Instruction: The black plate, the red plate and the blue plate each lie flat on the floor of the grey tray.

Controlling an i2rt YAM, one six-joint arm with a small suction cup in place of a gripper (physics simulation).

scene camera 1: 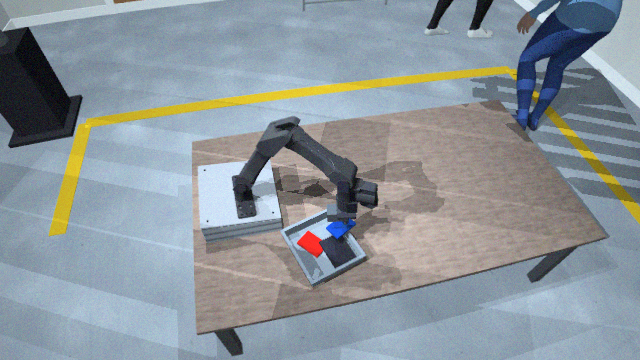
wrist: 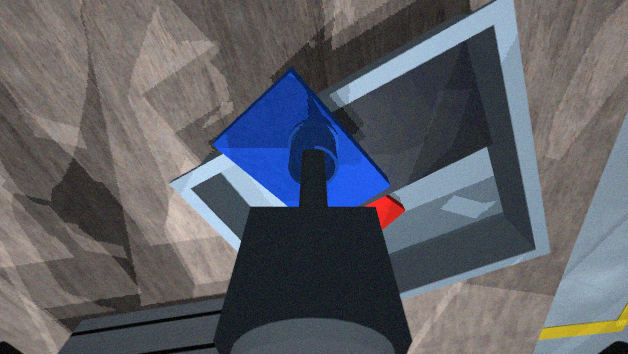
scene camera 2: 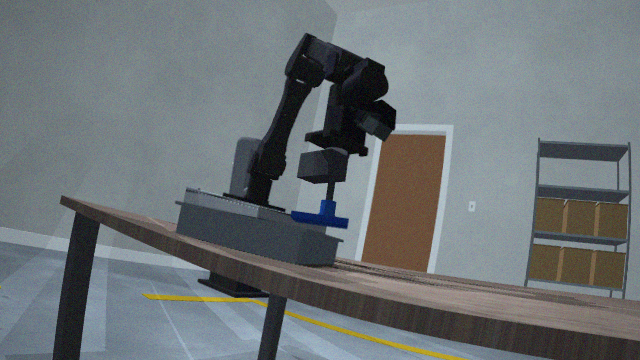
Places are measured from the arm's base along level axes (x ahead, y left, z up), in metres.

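Where they show: end effector, tool point: (scene camera 1: 345, 227) (wrist: 313, 133) (scene camera 2: 325, 223); arm's base, origin of the base link: (scene camera 1: 243, 195) (scene camera 2: 255, 204).
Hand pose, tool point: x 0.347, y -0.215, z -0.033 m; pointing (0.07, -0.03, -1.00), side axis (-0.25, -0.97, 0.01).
Each offset is from my tool point to the centre of the thing. Level surfaces: height alone.
My suction cup (scene camera 1: 344, 220) (scene camera 2: 330, 194) (wrist: 314, 159) holds the blue plate {0.004 m up, 0.016 m back, 0.009 m left} (scene camera 1: 338, 230) (scene camera 2: 315, 219) (wrist: 257, 122) by its raised round hub. The blue plate hangs roughly level above the grey tray {0.045 m down, 0.098 m back, 0.030 m right} (scene camera 1: 340, 273) (scene camera 2: 240, 232) (wrist: 522, 125), over its back right edge in scene camera 1; part of it reaches past the rim in the wrist view. The red plate {0.062 m down, 0.128 m back, 0.003 m right} (scene camera 1: 310, 243) (wrist: 389, 211) lies in the tray on the left, mostly hidden in the wrist view. The black plate {0.056 m down, 0.042 m back, 0.061 m right} (scene camera 1: 338, 251) (wrist: 435, 130) lies in the tray on the right, close beside the red one. Whether their edges touch or overlap is unclear.
The arm's base stands on a light box (scene camera 1: 215, 195) left of the tray, close to its rim. The tray stands on the wooden table {0.070 m down} (scene camera 1: 480, 165). Two people stand beyond the table. A shelf rack (scene camera 2: 582, 150) stands far behind.
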